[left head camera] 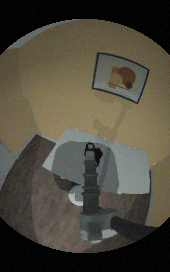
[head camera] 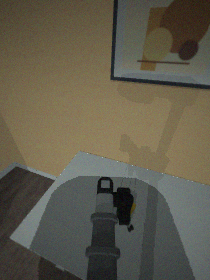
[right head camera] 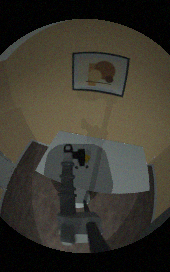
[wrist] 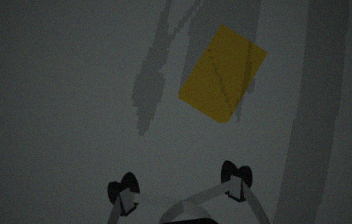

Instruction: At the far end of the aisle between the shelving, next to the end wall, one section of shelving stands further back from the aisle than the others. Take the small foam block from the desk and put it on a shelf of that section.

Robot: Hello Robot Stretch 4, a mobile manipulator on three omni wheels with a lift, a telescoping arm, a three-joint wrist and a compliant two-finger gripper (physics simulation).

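Pixels of known places: gripper, between the fingertips: [head camera: 119, 229] [right head camera: 81, 167] [wrist: 179, 180]; robot's base, origin of its link: [left head camera: 79, 194] [right head camera: 78, 196].
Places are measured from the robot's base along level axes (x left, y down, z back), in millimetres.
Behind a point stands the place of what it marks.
Note:
The small foam block [head camera: 133, 206] @(z -489, x -179, y -738 mm) [right head camera: 87, 158] @(z -472, x -166, y -735 mm) [wrist: 222, 74] @(z -480, x -143, y -738 mm) is yellow and lies flat on the pale desk [head camera: 182, 202] @(z -553, x -527, y -693 mm) [left head camera: 134, 172] @(z -238, x -712, y -693 mm) [right head camera: 127, 172] @(z -222, x -655, y -692 mm) [wrist: 60, 100] @(z -479, x 56, y -693 mm). In the wrist view it lies turned at an angle, above and right of the middle between the fingertips. In the head camera view my wrist hides most of it. My gripper [right head camera: 81, 167] @(z -371, x -86, y -720 mm) [wrist: 179, 180] @(z -371, x -86, y -720 mm) is open, with its two dark fingertips wide apart and no object between them. It is over the desk, with the block beyond the fingertips in the wrist view. The shelving does not show in these views.
A tan wall with a framed picture [head camera: 172, 40] @(z -857, x -288, y -1562 mm) [left head camera: 121, 78] @(z -859, x -281, y -1566 mm) [right head camera: 100, 74] @(z -858, x -284, y -1557 mm) stands behind the desk. My telescoping arm [head camera: 103, 235] @(z -213, x 1, y -1136 mm) [left head camera: 90, 185] @(z -121, x 6, y -1151 mm) [right head camera: 67, 190] @(z -103, x -7, y -1142 mm) reaches over the desk. Dark wood floor [head camera: 17, 192] @(z -982, x 1149, y 28 mm) [left head camera: 47, 205] @(z 352, x 608, y 27 mm) shows left of the desk. My shadow falls across the desk.

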